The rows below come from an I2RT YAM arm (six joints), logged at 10 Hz.
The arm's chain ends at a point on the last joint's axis. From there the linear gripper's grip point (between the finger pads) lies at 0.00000 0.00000 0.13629 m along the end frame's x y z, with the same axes.
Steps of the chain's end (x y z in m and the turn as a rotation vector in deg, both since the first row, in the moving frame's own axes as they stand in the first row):
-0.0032, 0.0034, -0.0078, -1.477, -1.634, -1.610
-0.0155, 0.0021, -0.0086, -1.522, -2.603, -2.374
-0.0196, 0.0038, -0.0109, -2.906, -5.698, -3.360
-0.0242, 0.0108, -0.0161, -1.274, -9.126, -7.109
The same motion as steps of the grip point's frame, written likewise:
-0.0070, 0.0070, -0.0079, -1.477, -1.634, -1.610
-0.0216, 0.0058, -0.0088, -1.522, -2.603, -2.374
-0.0329, 0.0111, -0.0117, -2.906, -5.698, -3.360
-0.0456, 0.0152, -0.0179, -1.274, -9.126, -7.109

